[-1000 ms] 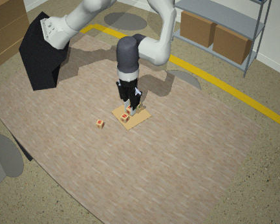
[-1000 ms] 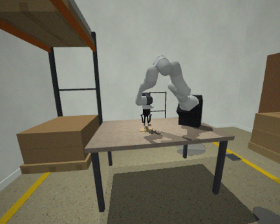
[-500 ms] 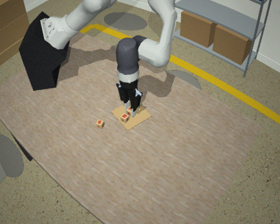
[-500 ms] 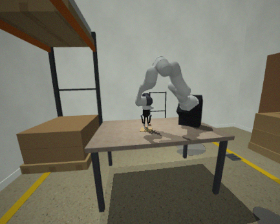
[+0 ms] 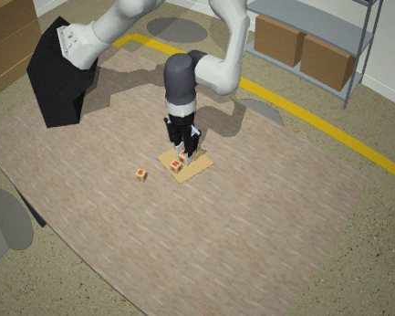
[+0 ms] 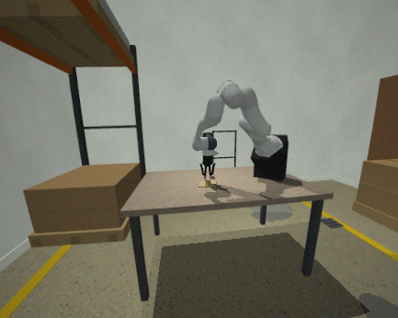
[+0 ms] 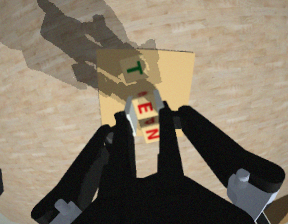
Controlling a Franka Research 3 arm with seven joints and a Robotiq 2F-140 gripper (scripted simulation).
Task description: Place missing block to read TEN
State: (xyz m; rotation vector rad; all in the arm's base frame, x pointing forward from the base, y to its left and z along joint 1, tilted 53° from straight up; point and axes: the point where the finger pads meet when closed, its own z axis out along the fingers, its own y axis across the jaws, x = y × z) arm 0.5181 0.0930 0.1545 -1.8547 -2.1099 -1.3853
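Now: hand 40 mm above the tan mat.
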